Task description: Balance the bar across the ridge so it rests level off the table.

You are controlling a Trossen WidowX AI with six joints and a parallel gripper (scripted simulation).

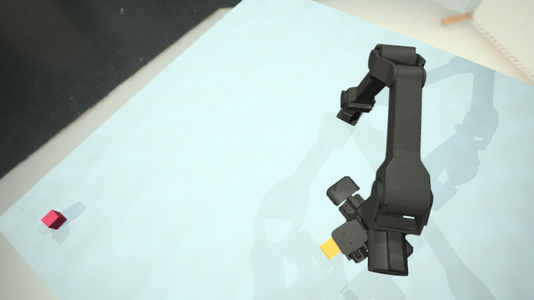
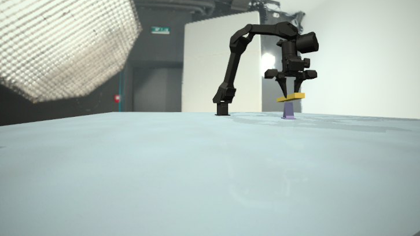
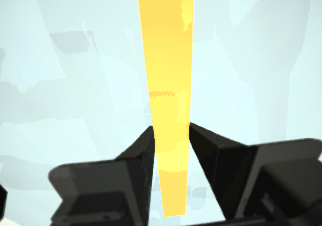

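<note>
My gripper tip is 30 mm past the yellow bar and 10 mm to the right of it. Round my gripper tip: red cube 410 mm ahead, 660 mm to the right, 60 mm below.
</note>
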